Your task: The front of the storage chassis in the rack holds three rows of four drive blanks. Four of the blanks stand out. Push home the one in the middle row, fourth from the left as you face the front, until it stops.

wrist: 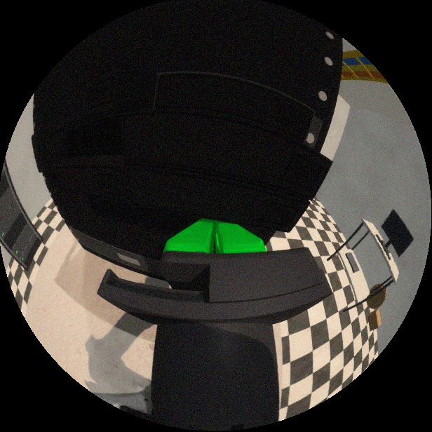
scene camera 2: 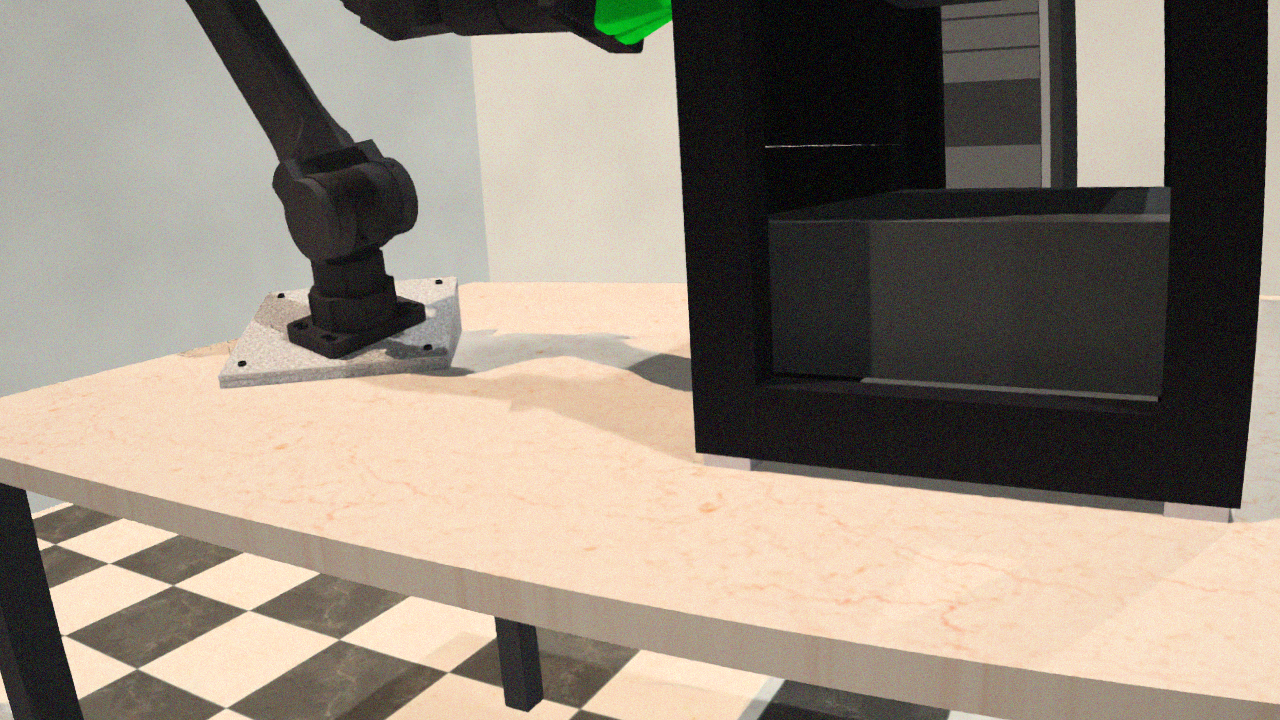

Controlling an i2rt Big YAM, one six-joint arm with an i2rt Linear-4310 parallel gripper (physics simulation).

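Seen in the pictures: arm's base at its link origin: (scene camera 2: 358, 329).
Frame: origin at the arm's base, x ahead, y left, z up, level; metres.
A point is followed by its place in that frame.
The rack (scene camera 2: 966, 443) @[x 0.643, y -0.086, z -0.004 m] stands on the table, with a dark open-topped box shape low inside it in the scene view. The chassis front (wrist: 215, 140) is almost black in the wrist view. Faint outlines show there, but single drive blanks, their rows and which ones stand out cannot be told. My gripper (scene camera 2: 648, 13) (wrist: 214, 213) has bright green fingers, shut together with nothing between them. They are right at the dark front in the wrist view, and their very ends look hidden against it. Contact cannot be told. In the scene view the rack's post hides the fingertips.
The arm's base plate (scene camera 2: 420, 353) @[x 0.099, y -0.001, z -0.017 m] sits on the pale table (scene camera 2: 501, 474) @[x 0.393, y -0.177, z -0.033 m], left of the rack in the scene view. Pale round holes run down the rack's right edge in the wrist view. A cart-like frame (wrist: 396, 270) stands off to the right over the checkered floor (wrist: 320, 350).
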